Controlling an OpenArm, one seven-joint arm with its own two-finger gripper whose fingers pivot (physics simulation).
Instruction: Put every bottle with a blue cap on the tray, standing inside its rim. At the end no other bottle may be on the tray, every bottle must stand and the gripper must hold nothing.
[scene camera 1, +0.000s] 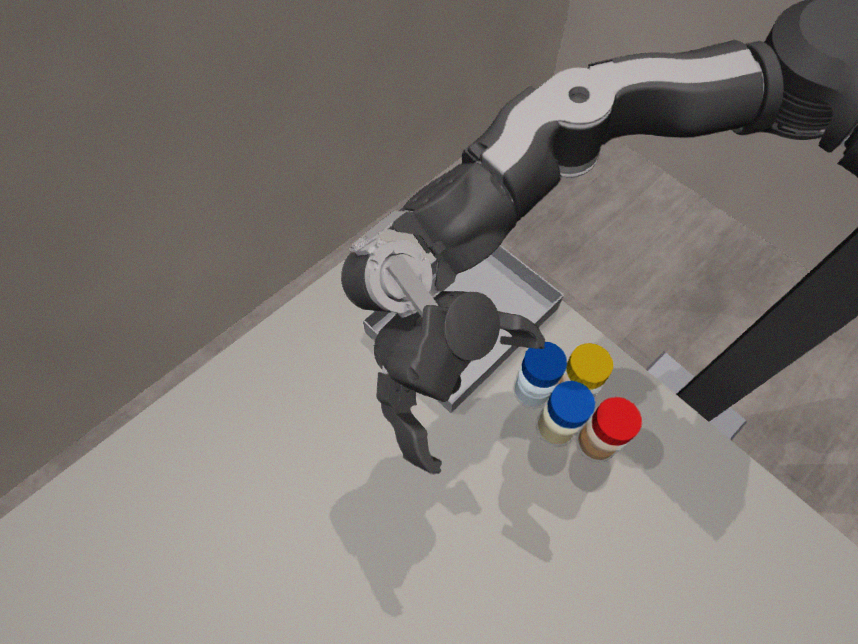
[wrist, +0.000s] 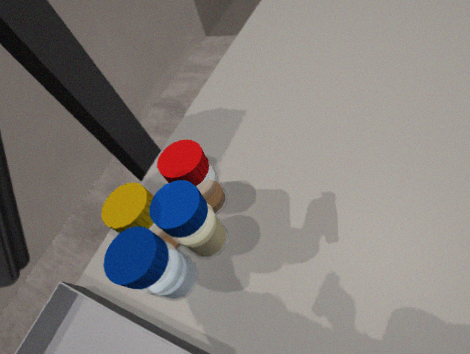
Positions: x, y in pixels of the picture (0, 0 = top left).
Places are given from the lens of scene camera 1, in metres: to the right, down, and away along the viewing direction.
my gripper (scene camera 1: 477, 402): 0.05, 0.08, 0.53
grey tray (scene camera 1: 513, 287): 0.13, -0.05, 0.89
yellow-capped bottle (scene camera 1: 590, 364): 0.20, 0.05, 0.71
red-capped bottle (scene camera 1: 616, 421): 0.23, 0.12, 0.68
The marked spots on the red-capped bottle and the grey tray are 0.29 m apart.
